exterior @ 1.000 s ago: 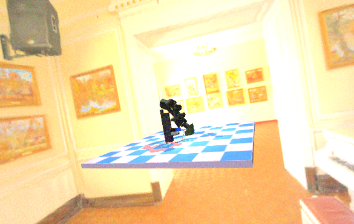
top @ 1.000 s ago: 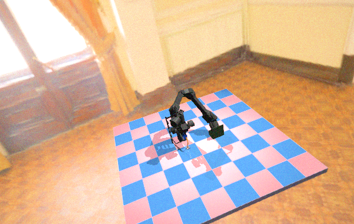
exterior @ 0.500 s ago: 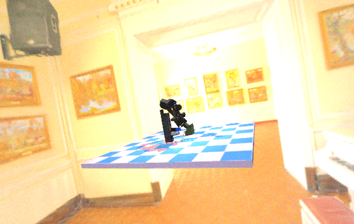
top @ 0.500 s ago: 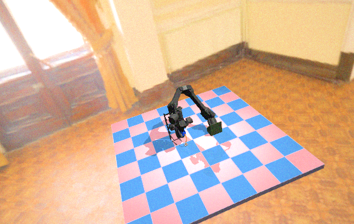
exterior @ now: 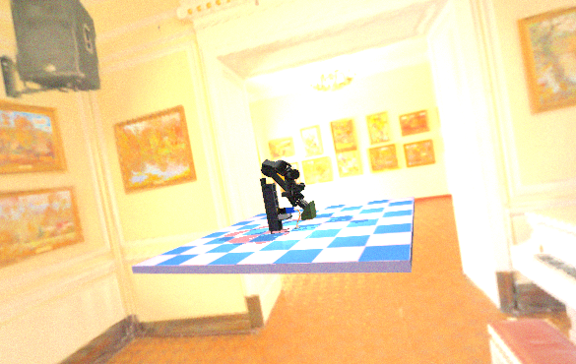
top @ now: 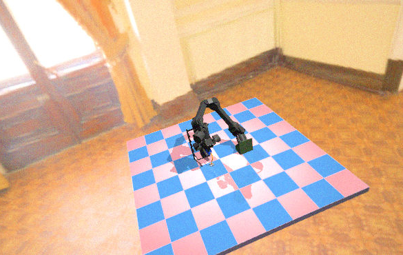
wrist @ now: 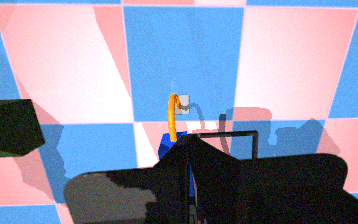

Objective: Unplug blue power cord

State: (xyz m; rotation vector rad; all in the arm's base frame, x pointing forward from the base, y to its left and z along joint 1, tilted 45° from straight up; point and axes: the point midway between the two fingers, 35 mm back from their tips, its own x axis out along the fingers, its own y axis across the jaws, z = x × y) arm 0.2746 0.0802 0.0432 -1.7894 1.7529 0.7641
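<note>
Right now my gripper tip is 50 mm to the left of the blue plug and 10 mm above it.
</note>
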